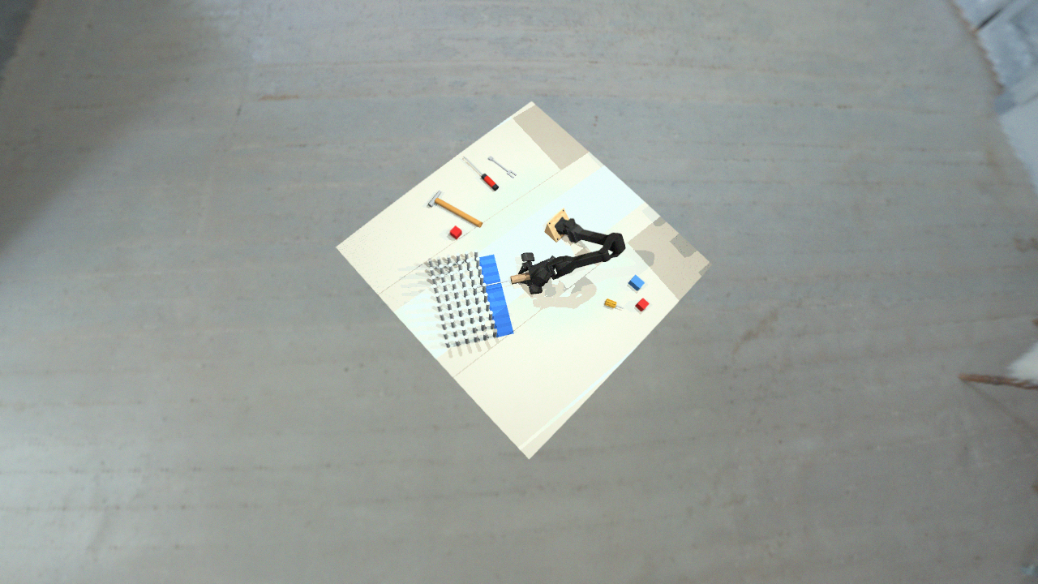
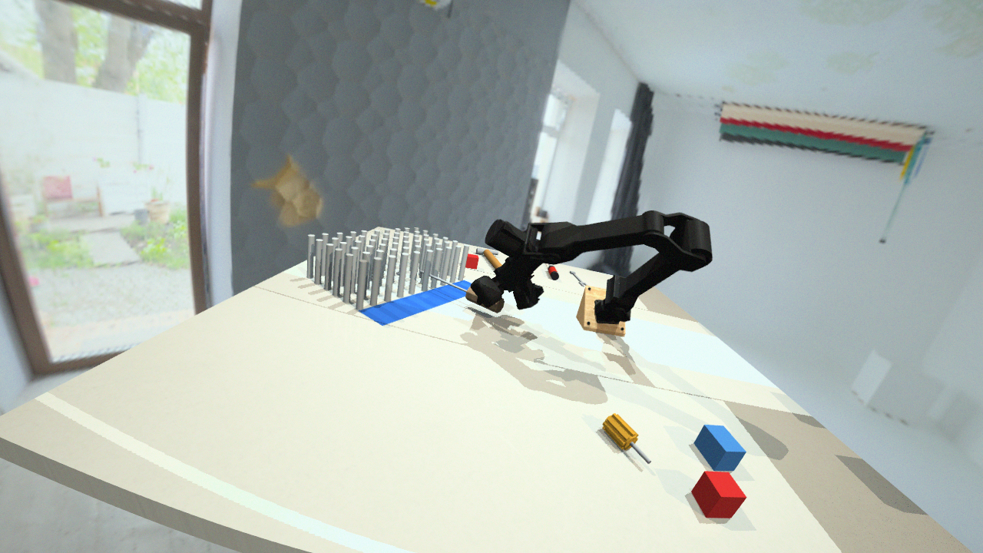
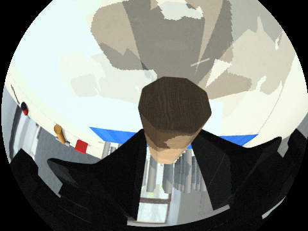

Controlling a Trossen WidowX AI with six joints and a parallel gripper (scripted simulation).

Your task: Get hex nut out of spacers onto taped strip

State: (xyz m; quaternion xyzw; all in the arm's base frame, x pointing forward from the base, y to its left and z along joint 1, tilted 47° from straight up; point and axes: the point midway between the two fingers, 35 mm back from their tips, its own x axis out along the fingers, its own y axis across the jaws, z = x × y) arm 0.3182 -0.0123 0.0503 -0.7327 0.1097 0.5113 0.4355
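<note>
My gripper tip is now 120 mm short of the blue taped strip, 40 mm to the left of it and 30 mm above it. Also, from my gripper tip: hook tool 80 mm ahead, 60 mm to the right; then yellow-handled screwdriver 410 mm to the left, 190 mm behind, 20 mm below; then blue cube 430 mm to the left, 350 mm behind, 10 mm below.
</note>
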